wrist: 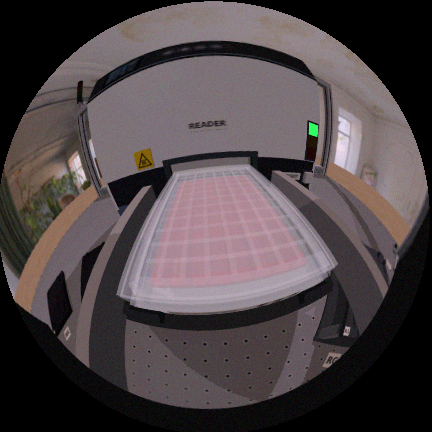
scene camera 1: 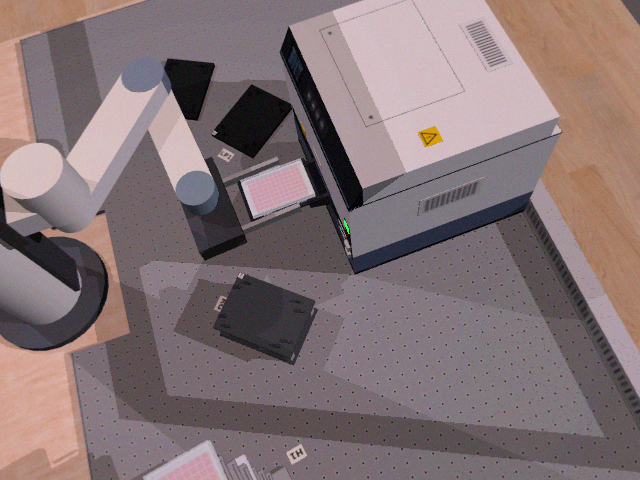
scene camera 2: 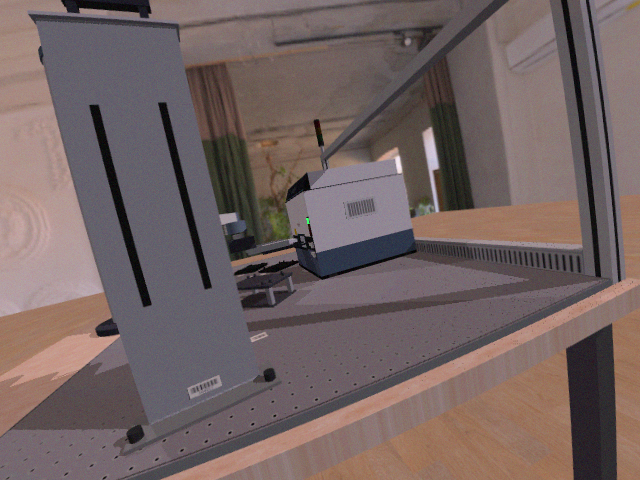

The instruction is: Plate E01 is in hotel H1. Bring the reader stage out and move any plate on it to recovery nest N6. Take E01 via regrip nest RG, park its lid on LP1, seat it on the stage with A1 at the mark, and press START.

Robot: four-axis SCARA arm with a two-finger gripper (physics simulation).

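A lidded plate with pink wells lies on the extended black reader stage. My gripper has its fingers along both long sides of this plate and looks shut on it; the pads are hidden. The plate looks level on the stage. The regrip nest RG bears no plate. The LP1 nest is bare. Another black nest is partly hidden by the arm. A pink-welled plate shows at the bottom edge beside the H1 label.
The white and blue reader stands beyond the plate, with a green light lit. A tall grey hotel tower stands in the foreground of the second scene view. A frame post rises at the table corner.
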